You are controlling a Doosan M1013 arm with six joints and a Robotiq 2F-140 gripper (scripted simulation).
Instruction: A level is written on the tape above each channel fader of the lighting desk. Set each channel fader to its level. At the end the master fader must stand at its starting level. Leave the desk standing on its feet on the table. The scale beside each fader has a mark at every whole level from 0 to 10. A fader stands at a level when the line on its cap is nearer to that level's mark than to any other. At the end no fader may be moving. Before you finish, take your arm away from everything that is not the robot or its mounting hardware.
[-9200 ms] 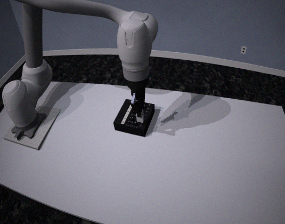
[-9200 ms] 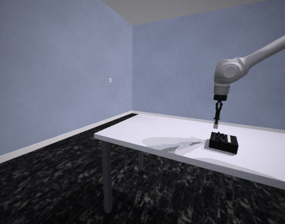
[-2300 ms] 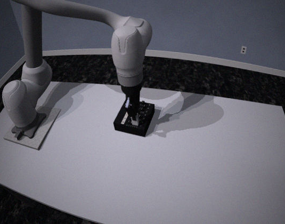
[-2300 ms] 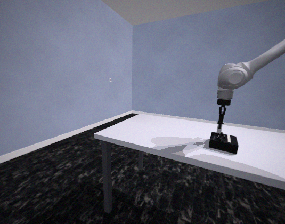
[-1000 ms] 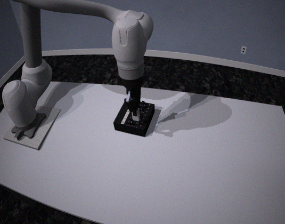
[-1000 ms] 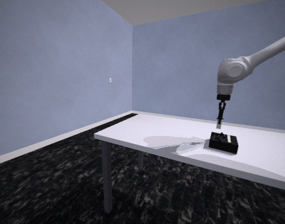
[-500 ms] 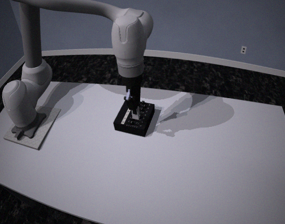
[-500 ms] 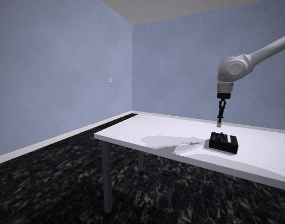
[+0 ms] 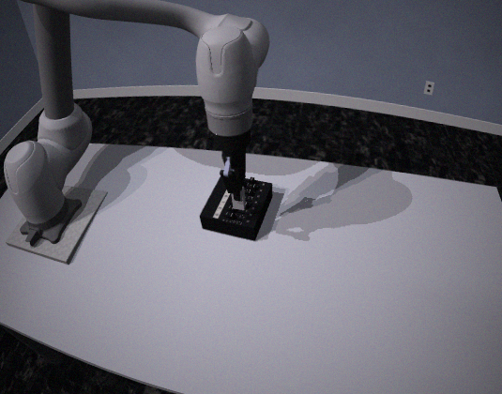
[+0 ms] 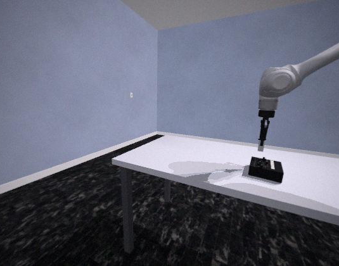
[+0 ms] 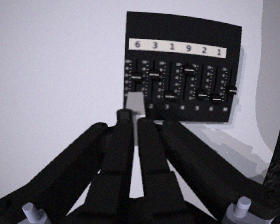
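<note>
Now: the master fader 130 mm to the left of my hand and 70 mm below it.
</note>
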